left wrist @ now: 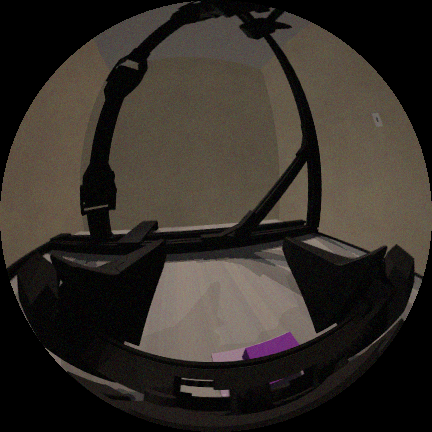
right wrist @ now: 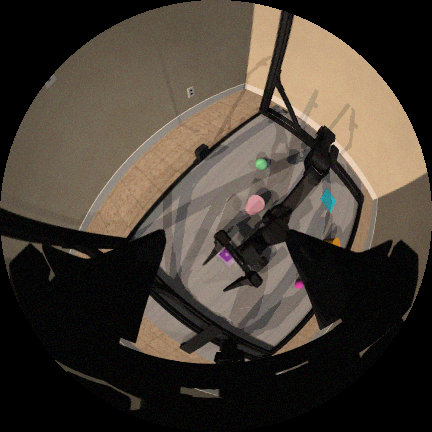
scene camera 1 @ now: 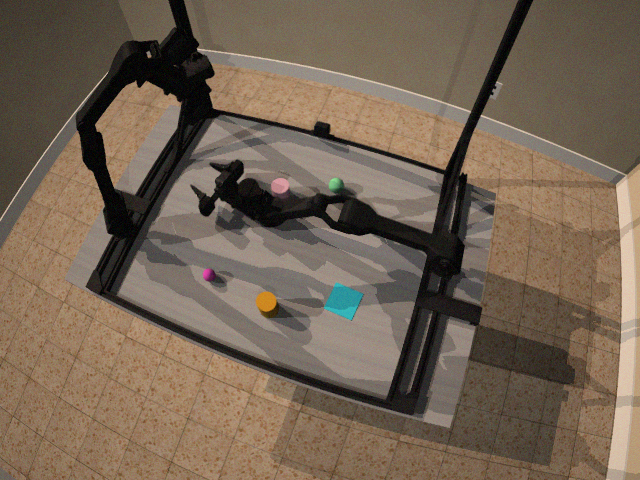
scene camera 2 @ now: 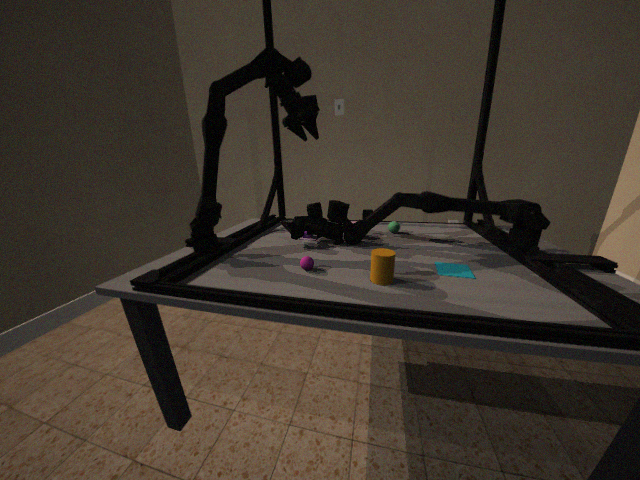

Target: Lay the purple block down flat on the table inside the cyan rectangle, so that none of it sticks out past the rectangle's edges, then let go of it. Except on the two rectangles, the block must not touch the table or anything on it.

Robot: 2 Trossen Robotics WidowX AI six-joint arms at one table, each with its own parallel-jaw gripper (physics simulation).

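Where they show: left gripper, between the fingertips: [left wrist: 226, 245] [right wrist: 212, 278] [scene camera 1: 200, 174] [scene camera 2: 288, 219]; right gripper, between the fingertips: [right wrist: 228, 236] [scene camera 1: 214, 103] [scene camera 2: 311, 139]; left arm's base, origin of its link: [right wrist: 317, 143] [scene camera 1: 444, 267] [scene camera 2: 522, 245]; right arm's base, origin of its link: [left wrist: 101, 237] [right wrist: 228, 344] [scene camera 1: 123, 229] [scene camera 2: 205, 250].
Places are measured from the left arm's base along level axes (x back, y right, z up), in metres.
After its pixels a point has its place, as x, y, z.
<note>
The purple block [scene camera 2: 306, 235] @(-0.671, -0.137, -0.008) [left wrist: 272, 346] @(-0.682, -0.124, 0.000) [right wrist: 226, 255] @(-0.674, -0.125, 0.000) lies on a pale lilac rectangle [left wrist: 226, 357] @(-0.685, -0.151, -0.018) at the far left of the table. It is hidden behind the left gripper in scene camera 1. My left gripper [scene camera 1: 201, 175] @(-0.740, -0.150, 0.048) [left wrist: 226, 245] @(-0.740, -0.150, 0.048) [right wrist: 212, 278] @(-0.740, -0.150, 0.048) is open and empty, low over the table with its fingers pointing left. In the left wrist view the block shows at the bottom, partly cut off by the gripper body and nearer the right-hand finger. My right gripper [scene camera 2: 311, 137] @(-0.666, -0.080, 0.326) is open, high above the table. The cyan rectangle [scene camera 1: 343, 301] @(-0.192, -0.227, -0.018) [scene camera 2: 454, 270] @(-0.190, -0.231, -0.018) [right wrist: 328, 200] @(-0.194, -0.229, -0.018) is uncovered.
A pink cylinder [scene camera 1: 280, 187] @(-0.510, -0.053, 0.033) [right wrist: 255, 204] @(-0.520, -0.053, 0.033) stands close beside the left arm, with a green ball [scene camera 1: 336, 184] @(-0.385, 0.046, 0.024) [scene camera 2: 393, 227] @(-0.387, 0.033, 0.008) [right wrist: 261, 164] @(-0.401, 0.046, 0.020) farther right. A magenta ball [scene camera 1: 208, 274] @(-0.527, -0.372, 0.016) [scene camera 2: 307, 263] @(-0.522, -0.383, 0.005) and an orange cylinder [scene camera 1: 267, 303] @(-0.338, -0.352, 0.050) [scene camera 2: 382, 266] @(-0.339, -0.375, 0.027) are left of the cyan rectangle.
</note>
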